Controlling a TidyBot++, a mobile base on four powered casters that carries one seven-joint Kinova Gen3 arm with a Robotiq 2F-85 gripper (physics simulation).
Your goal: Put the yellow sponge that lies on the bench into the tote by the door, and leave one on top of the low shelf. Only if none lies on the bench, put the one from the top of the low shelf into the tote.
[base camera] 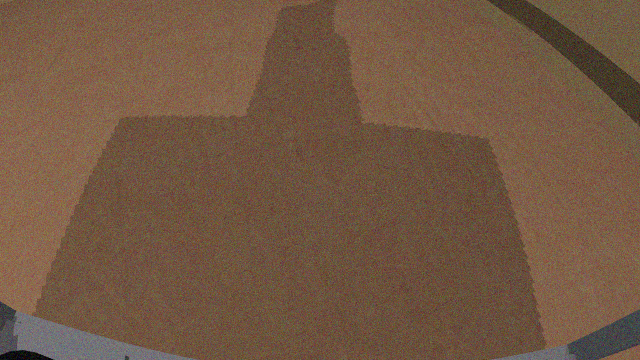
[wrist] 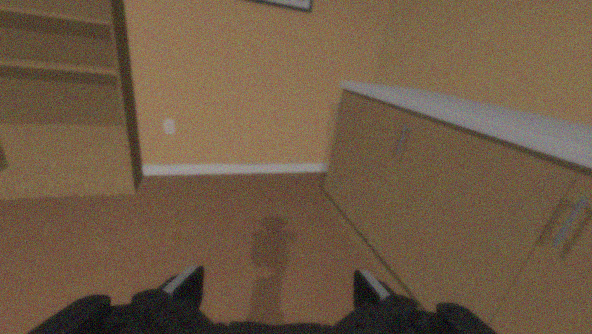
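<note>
My gripper is open at the bottom of the wrist view, with no object between its fingers. The floor with the arm's shadow shows beyond the fingertips. A yellow sponge, the tote and the door do not show in either view. A long counter with a pale top runs along the right of the wrist view; I cannot tell whether it is the bench. The low shelf cannot be made out.
A wooden shelf unit stands at the left of the wrist view. Between it and the counter is an orange wall with a white baseboard. In the base camera view, the base's shadow falls on the floor and a dark strip crosses the upper right.
</note>
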